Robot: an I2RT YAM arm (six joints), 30 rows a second.
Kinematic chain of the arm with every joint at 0, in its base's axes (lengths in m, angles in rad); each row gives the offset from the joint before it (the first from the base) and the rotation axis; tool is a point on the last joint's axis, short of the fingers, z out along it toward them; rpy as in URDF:
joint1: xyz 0 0 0.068 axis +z
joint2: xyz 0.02 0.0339 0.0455 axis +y
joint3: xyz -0.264 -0.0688 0 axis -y
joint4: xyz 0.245 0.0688 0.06 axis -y
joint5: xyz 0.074 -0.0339 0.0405 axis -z
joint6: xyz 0.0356 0 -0.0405 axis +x
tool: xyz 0 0 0 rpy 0 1.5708 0
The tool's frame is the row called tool.
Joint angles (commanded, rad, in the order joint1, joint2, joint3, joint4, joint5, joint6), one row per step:
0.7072, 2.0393, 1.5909, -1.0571, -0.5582, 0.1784
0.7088, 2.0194, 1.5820, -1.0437, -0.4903, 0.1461
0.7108, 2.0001, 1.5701, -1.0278, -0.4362, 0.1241
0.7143, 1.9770, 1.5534, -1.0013, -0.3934, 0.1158
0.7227, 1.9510, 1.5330, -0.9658, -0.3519, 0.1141
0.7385, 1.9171, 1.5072, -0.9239, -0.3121, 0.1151
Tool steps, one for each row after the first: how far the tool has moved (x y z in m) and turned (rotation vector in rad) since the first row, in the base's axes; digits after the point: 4 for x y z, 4 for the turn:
-0.0002, -0.0021, 0.0040, -0.0267, -0.0762, 0.0242
-0.0009, -0.0040, 0.0074, -0.0476, -0.1377, 0.0403
-0.0022, -0.0051, 0.0113, -0.0575, -0.1935, 0.0451
-0.0048, -0.0049, 0.0155, -0.0621, -0.2520, 0.0469
-0.0101, -0.0033, 0.0214, -0.0585, -0.3151, 0.0509

